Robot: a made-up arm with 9 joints.
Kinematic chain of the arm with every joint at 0, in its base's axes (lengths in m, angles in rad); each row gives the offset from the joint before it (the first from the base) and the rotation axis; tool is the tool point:
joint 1: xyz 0 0 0.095 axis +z
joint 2: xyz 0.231 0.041 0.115 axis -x
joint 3: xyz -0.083 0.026 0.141 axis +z
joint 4: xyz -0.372 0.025 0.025 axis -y
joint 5: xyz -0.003 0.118 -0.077 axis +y
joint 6: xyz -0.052 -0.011 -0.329 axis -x
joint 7: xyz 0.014 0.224 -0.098 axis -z
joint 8: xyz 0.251 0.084 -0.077 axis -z
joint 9: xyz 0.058 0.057 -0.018 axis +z
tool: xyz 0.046 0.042 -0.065
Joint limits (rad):
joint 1: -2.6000..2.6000
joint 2: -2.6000..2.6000
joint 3: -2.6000..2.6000
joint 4: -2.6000..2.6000
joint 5: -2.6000..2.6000
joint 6: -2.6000..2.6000
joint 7: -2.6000..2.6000
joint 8: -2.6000..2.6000
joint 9: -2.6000..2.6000
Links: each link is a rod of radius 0.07 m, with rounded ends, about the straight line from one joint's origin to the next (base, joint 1, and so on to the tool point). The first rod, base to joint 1, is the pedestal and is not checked.
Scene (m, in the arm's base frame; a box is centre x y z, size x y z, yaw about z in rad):
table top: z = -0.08
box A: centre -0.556 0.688 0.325 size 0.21 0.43 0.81 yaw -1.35
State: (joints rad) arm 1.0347 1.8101 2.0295 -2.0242 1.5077 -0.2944 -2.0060 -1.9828 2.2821
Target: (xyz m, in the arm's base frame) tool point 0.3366 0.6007 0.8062
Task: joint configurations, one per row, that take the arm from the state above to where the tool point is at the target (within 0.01 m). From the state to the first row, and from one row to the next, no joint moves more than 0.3 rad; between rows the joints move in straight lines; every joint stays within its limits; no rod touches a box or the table.
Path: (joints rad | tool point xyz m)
1: 0.8273 1.8757 1.9492 -2.0571 1.6898 -0.5658 -1.9978 -1.9871 2.3351 | -0.6136 0.0710 0.3684
2: 0.6199 1.9412 1.8689 -2.0901 1.8718 -0.8373 -1.9896 -1.9914 2.3881 | -0.5036 0.0872 0.4062
3: 0.4125 2.0068 1.7885 -2.1230 2.0538 -1.1087 -1.9814 -1.9957 2.4410 | -0.4068 0.1368 0.4785
4: 0.2050 2.0723 1.7082 -2.1559 2.2359 -1.3802 -1.9732 -2.0000 2.4940 | -0.3062 0.2241 0.5553
5: -0.0024 2.1379 1.6279 -2.1888 2.4180 -1.6516 -1.9650 -2.0043 2.5470 | -0.1796 0.3319 0.6084
6: -0.2098 2.2034 1.5476 -2.2218 2.6000 -1.9231 -1.9568 -2.0086 2.6000 | -0.0148 0.4234 0.6214
7: -0.2204 2.1038 1.7580 -2.1100 2.3253 -1.6552 -1.9563 -2.0033 2.5177 | -0.0425 0.3315 0.6335
8: -0.2309 2.0043 1.9685 -1.9983 2.0506 -1.3873 -1.9558 -1.9981 2.4354 | -0.0687 0.3199 0.6078
9: -0.2415 1.9047 2.1790 -1.8865 1.7759 -1.1194 -1.9554 -1.9928 2.3531 | -0.0475 0.4060 0.6082
10: -0.2521 1.8051 2.3895 -1.7748 1.5012 -0.8515 -1.9549 -1.9875 2.2708 | 0.0780 0.5336 0.6813
11: -0.2627 1.7056 2.6000 -1.6630 1.2265 -0.5836 -1.9545 -1.9823 2.1885 | 0.3366 0.6007 0.8062

